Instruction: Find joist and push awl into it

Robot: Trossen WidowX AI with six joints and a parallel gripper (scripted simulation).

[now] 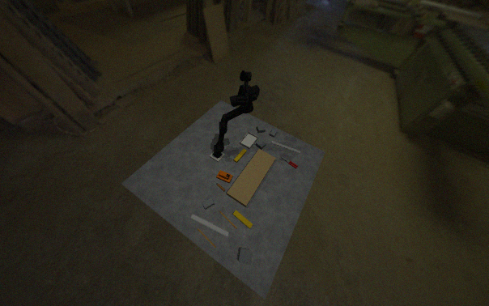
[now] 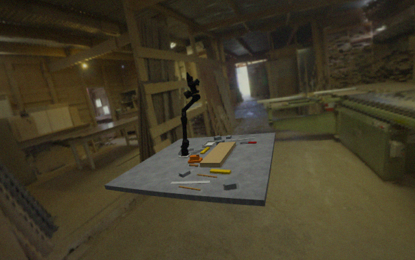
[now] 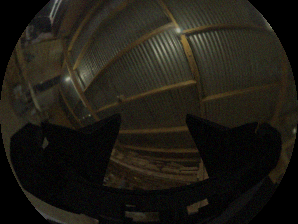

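My gripper tip is 750 mm above the orange stud finder, 190 mm to the left of it and 60 mm short of it. Also, from my gripper tip: white tray (780 mm below, 250 mm to the left, 60 mm behind).
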